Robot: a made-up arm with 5 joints. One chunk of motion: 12 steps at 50 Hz.
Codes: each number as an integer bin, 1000 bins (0 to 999) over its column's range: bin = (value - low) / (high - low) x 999, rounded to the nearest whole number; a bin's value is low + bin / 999 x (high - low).
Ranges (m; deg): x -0.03..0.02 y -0.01..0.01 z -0.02..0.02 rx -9..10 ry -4..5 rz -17..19
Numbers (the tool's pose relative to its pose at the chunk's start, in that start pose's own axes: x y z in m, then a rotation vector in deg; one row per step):
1: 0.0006 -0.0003 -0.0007 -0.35 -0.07 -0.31
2: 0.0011 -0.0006 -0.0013 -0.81 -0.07 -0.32
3: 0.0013 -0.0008 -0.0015 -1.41 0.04 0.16
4: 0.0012 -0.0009 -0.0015 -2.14 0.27 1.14
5: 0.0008 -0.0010 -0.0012 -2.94 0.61 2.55
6: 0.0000 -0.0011 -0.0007 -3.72 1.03 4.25
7: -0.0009 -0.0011 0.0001 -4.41 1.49 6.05
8: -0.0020 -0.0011 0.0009 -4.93 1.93 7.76
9: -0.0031 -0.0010 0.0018 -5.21 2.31 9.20
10: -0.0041 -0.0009 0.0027 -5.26 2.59 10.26
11: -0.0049 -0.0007 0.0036 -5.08 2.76 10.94
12: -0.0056 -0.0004 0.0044 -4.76 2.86 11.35
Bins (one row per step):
1: 611 485 482 455 436 463
2: 621 470 467 431 436 463
3: 625 460 462 399 448 476
4: 623 455 462 361 474 503
5: 615 450 470 319 512 543
6: 599 445 482 278 558 590
7: 581 445 502 241 609 640
8: 559 445 522 214 658 687
9: 537 450 544 199 700 727
10: 517 455 567 197 731 756
11: 501 465 589 206 750 775
12: 488 480 609 223 761 787

